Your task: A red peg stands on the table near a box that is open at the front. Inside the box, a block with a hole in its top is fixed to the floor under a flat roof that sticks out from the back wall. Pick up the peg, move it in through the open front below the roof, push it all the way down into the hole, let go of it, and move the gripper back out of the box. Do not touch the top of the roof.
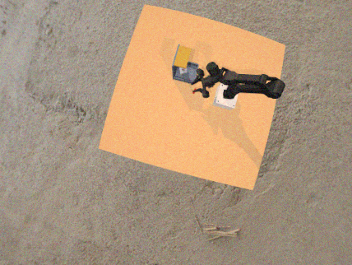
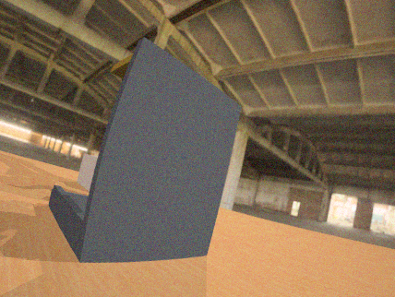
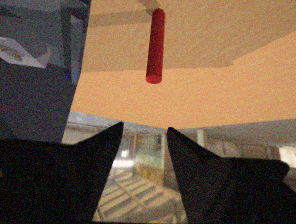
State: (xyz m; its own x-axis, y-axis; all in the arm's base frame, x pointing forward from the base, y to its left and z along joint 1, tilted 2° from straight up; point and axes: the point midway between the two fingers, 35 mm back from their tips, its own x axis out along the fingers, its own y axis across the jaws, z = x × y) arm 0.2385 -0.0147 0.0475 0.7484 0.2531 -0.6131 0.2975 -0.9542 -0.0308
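Right now the red peg is 8 cm below my gripper tip, 3 cm behind it and 1 cm to the right of it. From my gripper tip the other things lie so: blue wall 18 cm to the right, 13 cm ahead, 1 cm below; yellow roof 17 cm to the right, 8 cm ahead, 8 cm above.
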